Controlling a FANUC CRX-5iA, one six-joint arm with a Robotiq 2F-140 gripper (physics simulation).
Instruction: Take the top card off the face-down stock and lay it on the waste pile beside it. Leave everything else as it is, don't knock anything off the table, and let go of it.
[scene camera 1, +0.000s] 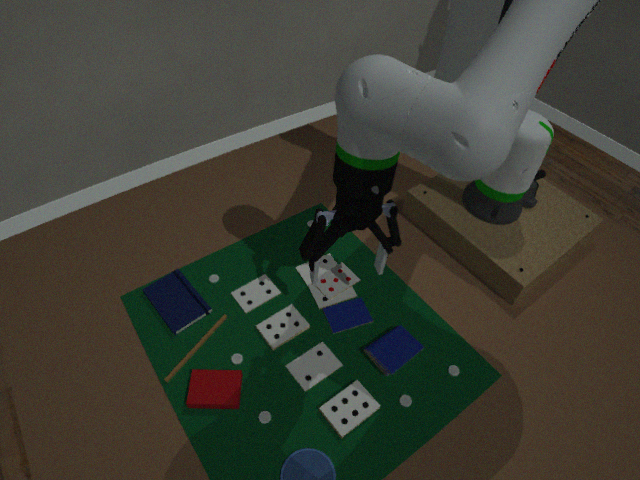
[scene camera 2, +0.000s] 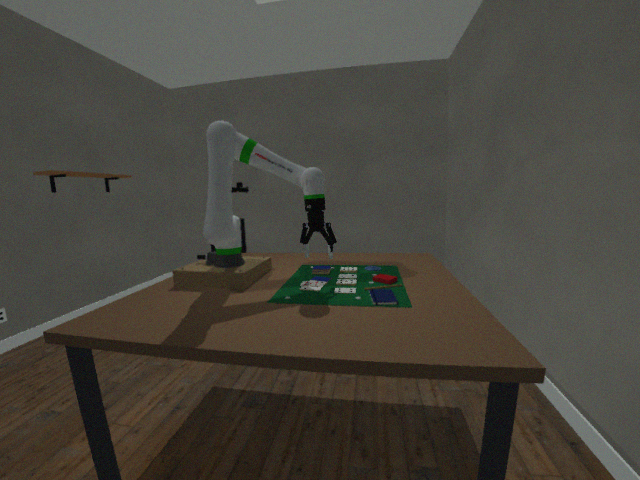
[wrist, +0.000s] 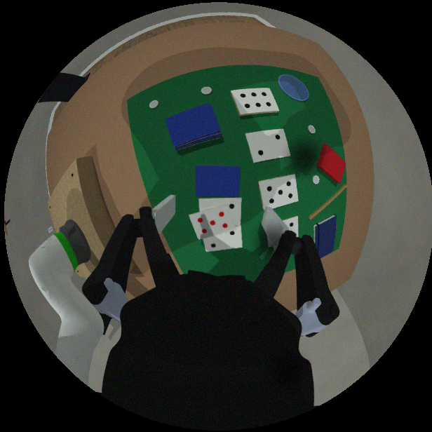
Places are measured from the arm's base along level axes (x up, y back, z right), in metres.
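Pixels of known places: gripper, fingertip midpoint: (scene camera 1: 346, 274) (scene camera 2: 318, 258); arm's base at its link origin: (scene camera 1: 491, 203) (scene camera 2: 229, 264).
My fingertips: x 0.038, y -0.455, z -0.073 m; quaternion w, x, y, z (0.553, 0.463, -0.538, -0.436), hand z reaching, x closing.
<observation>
Ahead of a thing's pixels: the offset from my fingertips to its middle. "pt": to the spot under its first point.
The face-down stock (scene camera 1: 395, 348) (scene camera 2: 321, 270) (wrist: 194, 125) is a blue stack on the green mat, its layers slightly fanned at one edge. A single blue card {dx -0.108, dy +0.000, dz -0.023 m} (scene camera 1: 347, 315) (wrist: 218, 181) lies apart from it, face down, between the stock and some overlapping face-up cards. Among these, a red-dotted card {dx -0.105, dy +0.018, dz +0.066 m} (scene camera 1: 336, 279) (wrist: 212, 223) lies turned across white card surface with black dots {pt dx -0.107, dy -0.019, dz +0.020 m} (scene camera 1: 330, 302) (wrist: 222, 243). The blue card's edge is very close to them; contact is unclear. My gripper (scene camera 1: 347, 266) (scene camera 2: 319, 253) (wrist: 219, 209) is open and empty above the face-up cards.
A row of white cards {dx -0.102, dy -0.133, dz +0.005 m} (scene camera 1: 282, 326) (wrist: 278, 191) lies alongside. A navy book {dx -0.104, dy -0.316, dz +0.155 m} (scene camera 1: 176, 301), a thin stick {dx -0.106, dy -0.304, dz +0.031 m} (scene camera 1: 196, 348), a red box {dx -0.100, dy -0.297, dz -0.070 m} (scene camera 1: 214, 389) (wrist: 331, 164), a blue round dish {dx -0.108, dy -0.205, dz -0.273 m} (scene camera 1: 308, 467) (wrist: 293, 87) and several pale discs are on the mat. The robot's wooden base (scene camera 1: 465, 248) stands beside it.
</observation>
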